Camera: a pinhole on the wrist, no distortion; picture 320 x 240 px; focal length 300.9 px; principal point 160.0 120.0 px. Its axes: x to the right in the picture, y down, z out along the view. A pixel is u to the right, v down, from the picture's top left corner.
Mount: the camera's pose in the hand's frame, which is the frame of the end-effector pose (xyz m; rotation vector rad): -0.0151 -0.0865 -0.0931 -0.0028 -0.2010 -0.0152
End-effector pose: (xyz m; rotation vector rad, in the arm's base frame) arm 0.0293 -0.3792 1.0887 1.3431 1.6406 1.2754
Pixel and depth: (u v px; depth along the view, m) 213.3 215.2 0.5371
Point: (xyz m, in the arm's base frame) 0.4747 -0.2807 1.0255
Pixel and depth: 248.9 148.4 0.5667
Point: 0.4600 -0.2080 0.9065
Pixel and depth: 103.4 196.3 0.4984
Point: 0.4389 -0.4726 0.9944
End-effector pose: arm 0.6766 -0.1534 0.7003 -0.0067 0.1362 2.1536
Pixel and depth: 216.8 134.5 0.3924
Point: 0.7583 -0.1030 0.9994
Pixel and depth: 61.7 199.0 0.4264
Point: 0.7965 -0.3348 1.0115
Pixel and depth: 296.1 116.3 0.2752
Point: 0.7327 -0.0405 0.8889
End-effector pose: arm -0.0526 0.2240 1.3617 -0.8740 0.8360 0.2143
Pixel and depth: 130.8 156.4 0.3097
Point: 0.0134 0.3633 1.5389
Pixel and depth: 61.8 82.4 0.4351
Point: 0.0217 0.4024 1.7263
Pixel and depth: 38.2 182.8 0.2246
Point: -0.0734 0.3048 1.5298
